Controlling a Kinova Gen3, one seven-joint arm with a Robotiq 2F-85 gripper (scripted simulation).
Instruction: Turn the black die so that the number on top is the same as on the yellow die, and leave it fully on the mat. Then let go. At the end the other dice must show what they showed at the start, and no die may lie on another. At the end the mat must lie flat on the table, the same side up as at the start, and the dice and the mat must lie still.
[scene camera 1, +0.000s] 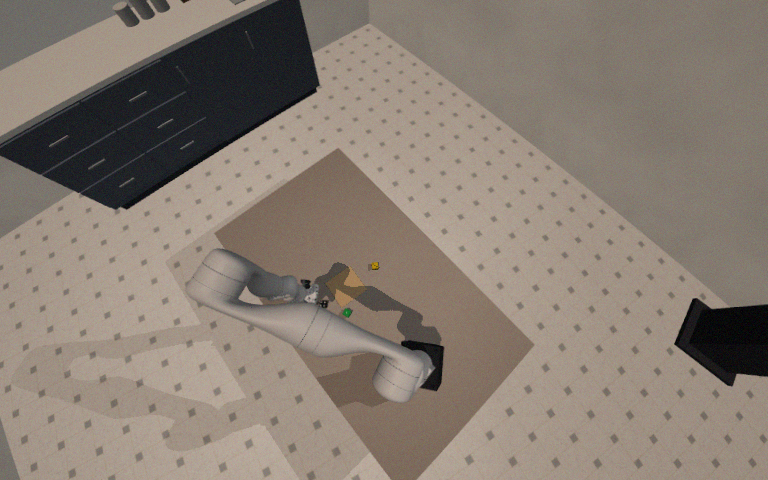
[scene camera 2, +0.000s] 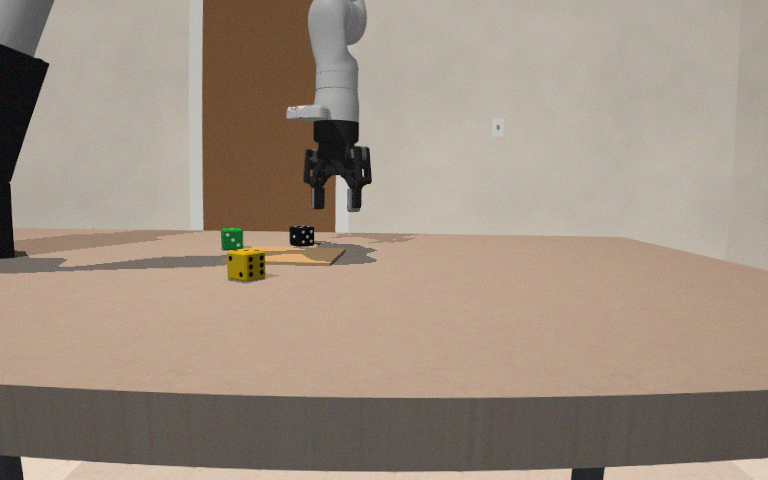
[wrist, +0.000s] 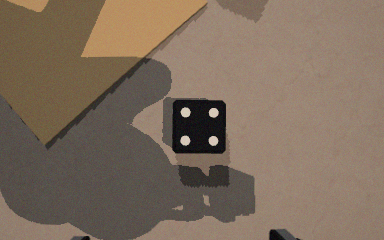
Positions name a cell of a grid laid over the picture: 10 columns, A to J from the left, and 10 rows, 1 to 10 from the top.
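I can see a mat in the wrist view (B3), and the mat is visible to me in scene camera 1 (E6) and in scene camera 2 (E6) as well.
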